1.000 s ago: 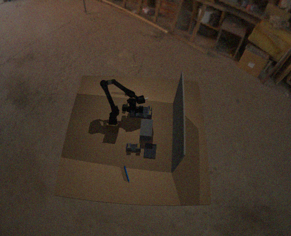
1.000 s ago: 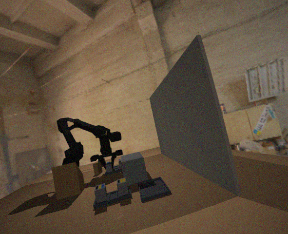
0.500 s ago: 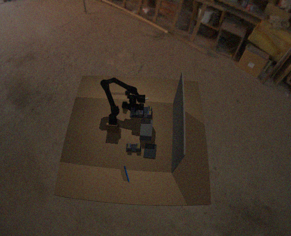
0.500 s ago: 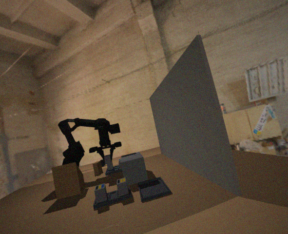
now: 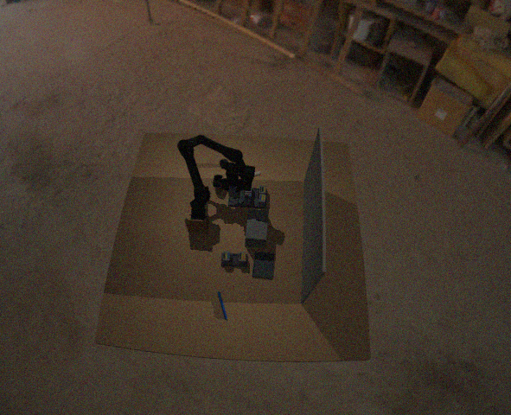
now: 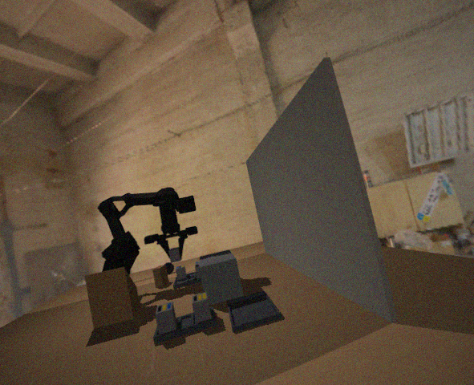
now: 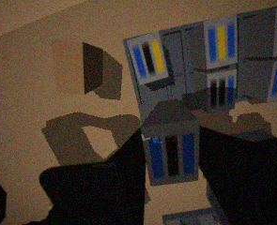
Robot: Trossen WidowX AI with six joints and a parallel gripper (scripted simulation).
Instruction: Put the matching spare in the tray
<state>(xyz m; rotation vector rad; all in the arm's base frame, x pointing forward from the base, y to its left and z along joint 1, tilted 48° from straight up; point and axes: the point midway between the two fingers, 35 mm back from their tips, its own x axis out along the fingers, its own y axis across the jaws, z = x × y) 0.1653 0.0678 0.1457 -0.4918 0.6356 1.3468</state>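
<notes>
The mounted unit is 120 mm ahead of my gripper tip, 170 mm to the right of it and 50 mm below it. From my gripper tip the other things lie so: grey wall panel: 360 mm ahead, 210 mm to the right, 130 mm above; rack: 10 mm ahead, 330 mm to the right, 90 mm below; grey spare: 20 mm above.
</notes>
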